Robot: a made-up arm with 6 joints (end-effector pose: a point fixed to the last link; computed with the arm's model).
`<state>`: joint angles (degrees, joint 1 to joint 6).
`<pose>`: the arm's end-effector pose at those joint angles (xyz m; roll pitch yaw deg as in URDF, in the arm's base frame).
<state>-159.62 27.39 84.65 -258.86 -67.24 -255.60</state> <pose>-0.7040 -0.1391 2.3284 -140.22 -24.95 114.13</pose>
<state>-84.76 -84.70 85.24 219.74 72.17 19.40</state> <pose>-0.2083 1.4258 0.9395 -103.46 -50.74 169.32</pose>
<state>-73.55 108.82 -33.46 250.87 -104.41 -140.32</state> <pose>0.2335 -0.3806 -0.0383 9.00 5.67 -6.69</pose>
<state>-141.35 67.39 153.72 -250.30 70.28 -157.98</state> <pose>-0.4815 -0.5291 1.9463 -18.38 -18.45 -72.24</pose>
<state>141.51 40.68 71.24 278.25 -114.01 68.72</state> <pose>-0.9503 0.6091 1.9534 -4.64 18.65 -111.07</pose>
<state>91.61 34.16 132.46 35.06 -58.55 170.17</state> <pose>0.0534 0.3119 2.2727 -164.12 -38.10 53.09</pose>
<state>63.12 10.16 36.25 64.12 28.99 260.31</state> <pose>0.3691 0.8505 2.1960 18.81 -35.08 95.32</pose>
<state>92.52 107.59 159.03 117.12 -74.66 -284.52</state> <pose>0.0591 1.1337 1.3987 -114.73 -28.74 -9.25</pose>
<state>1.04 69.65 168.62 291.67 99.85 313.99</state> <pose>0.4713 -0.1077 1.7950 -125.44 13.04 -108.93</pose>
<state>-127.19 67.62 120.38 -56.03 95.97 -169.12</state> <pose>-0.7181 -0.7732 1.8990 -42.13 -14.68 111.31</pose>
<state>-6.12 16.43 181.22 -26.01 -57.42 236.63</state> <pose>-0.4757 0.0982 1.6850 3.21 -60.70 124.85</pose>
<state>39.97 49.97 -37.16 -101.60 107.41 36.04</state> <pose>0.7898 0.5072 0.6379 -33.10 -16.81 -62.49</pose>
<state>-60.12 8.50 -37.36 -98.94 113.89 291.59</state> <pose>0.3299 -0.8043 1.2387 112.91 -11.05 -173.15</pose>
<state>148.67 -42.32 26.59 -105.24 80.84 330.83</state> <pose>0.3050 -0.0442 2.1988 -171.18 -3.16 76.12</pose>
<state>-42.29 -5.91 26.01 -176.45 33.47 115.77</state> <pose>0.5110 -0.4707 2.1840 61.22 1.50 -44.25</pose>
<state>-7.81 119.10 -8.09 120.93 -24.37 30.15</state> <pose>0.4465 -0.1066 -0.3586 64.89 58.63 -144.97</pose>
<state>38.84 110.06 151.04 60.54 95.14 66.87</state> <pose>0.8800 0.8498 1.2791 156.89 -18.12 152.99</pose>
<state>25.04 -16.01 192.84 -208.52 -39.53 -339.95</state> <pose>-0.6144 -0.3296 0.9259 35.54 59.54 -118.13</pose>
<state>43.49 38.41 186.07 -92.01 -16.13 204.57</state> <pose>-0.2095 -0.1501 1.7345 77.27 -30.37 -155.28</pose>
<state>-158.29 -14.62 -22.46 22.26 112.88 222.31</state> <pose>-0.6039 -0.2881 1.8111 16.10 -63.86 -30.68</pose>
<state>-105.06 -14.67 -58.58 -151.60 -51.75 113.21</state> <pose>-0.1449 -0.7211 1.2297 46.70 -3.92 -83.07</pose>
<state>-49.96 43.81 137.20 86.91 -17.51 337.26</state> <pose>0.2212 -0.3225 2.2590 33.97 -72.36 -147.58</pose>
